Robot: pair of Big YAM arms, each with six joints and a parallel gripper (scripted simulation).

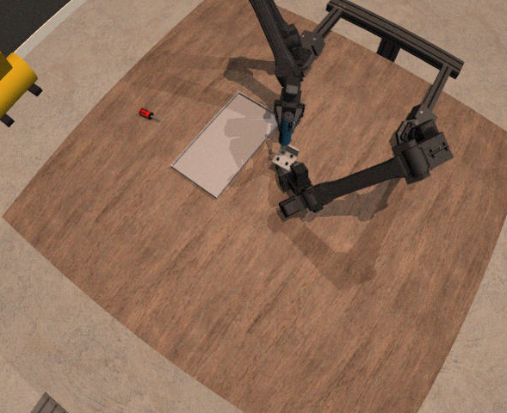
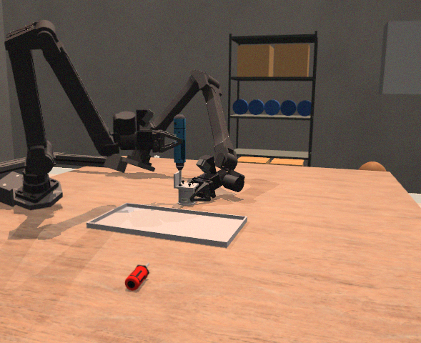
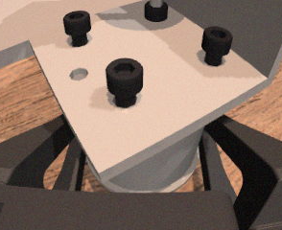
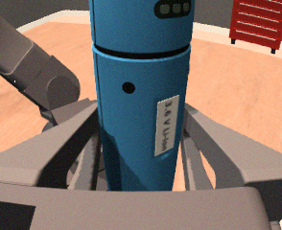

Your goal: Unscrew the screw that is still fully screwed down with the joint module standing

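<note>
Right now the joint module is 10 mm above my left hand. Round my left hand: shallow grey tray: 60 mm ahead, 220 mm to the right, 20 mm below; pale l-shaped bracket: 50 mm above; red manual screwdriver: 180 mm ahead, 550 mm to the right, 10 mm below.
</note>
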